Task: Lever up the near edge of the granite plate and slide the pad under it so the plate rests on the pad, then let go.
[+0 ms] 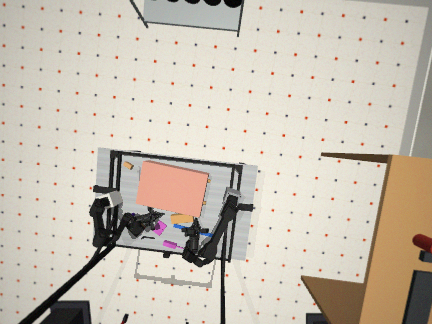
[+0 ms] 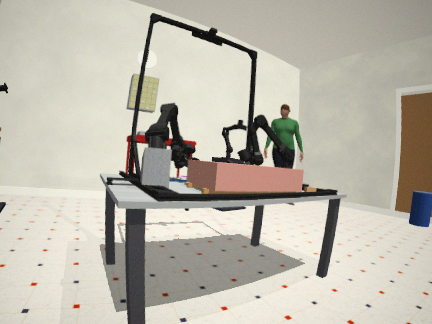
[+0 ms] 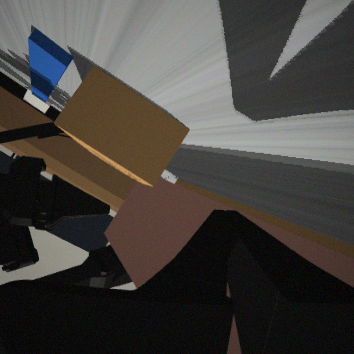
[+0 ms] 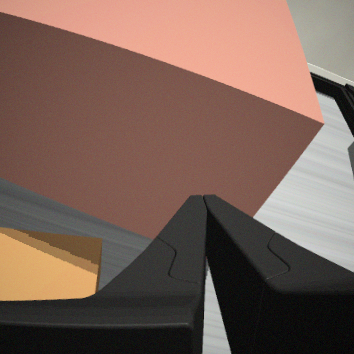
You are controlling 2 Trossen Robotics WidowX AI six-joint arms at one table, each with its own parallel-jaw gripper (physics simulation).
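Places are measured from the left arm's base along level axes (x ahead, y left, z up), in millimetres.
Pixels of known places: left gripper, fingertip midpoint: [image 1: 163, 213] [image 3: 222, 220]; right gripper, fingertip midpoint: [image 1: 195, 217] [image 3: 109, 209] [image 4: 201, 206]; left arm's base at its link origin: [image 1: 104, 202]; right arm's base at its link origin: [image 1: 232, 199] [image 2: 156, 153].
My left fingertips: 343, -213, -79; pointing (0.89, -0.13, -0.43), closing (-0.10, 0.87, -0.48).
Ahead of a thing's pixels: the offset from my left fingertips to its top centre, as dx, dy, dz.
The granite plate {+143, +172, +85} [image 1: 171, 188] [image 2: 247, 180] [image 3: 158, 225] [image 4: 158, 123] is a thick salmon slab in the middle of the table. It sits on small wooden blocks [image 2: 204, 190]. The pad {+123, -76, +1} [image 1: 181, 218] [image 3: 119, 126] [image 4: 42, 270] is an orange block on the table just in front of the plate's near edge. My left gripper [image 1: 159, 215] [image 3: 222, 220] is shut and empty, low at the plate's near edge, left of the pad. My right gripper [image 1: 195, 220] [image 4: 201, 206] [image 2: 182, 159] is shut and empty, its tips close to the plate's near right corner, right of the pad.
Two magenta blocks {-78, -112, -24} [image 1: 159, 227] {-9, -271, -7} [image 1: 170, 244] and a blue bar {+198, -217, -17} [image 1: 182, 227] [image 3: 43, 64] lie near the table's front edge. A small orange block {-155, +422, -7} [image 1: 128, 165] lies at the back left. A black frame [image 2: 253, 96] surrounds the table. A person in green [image 2: 285, 135] stands behind it.
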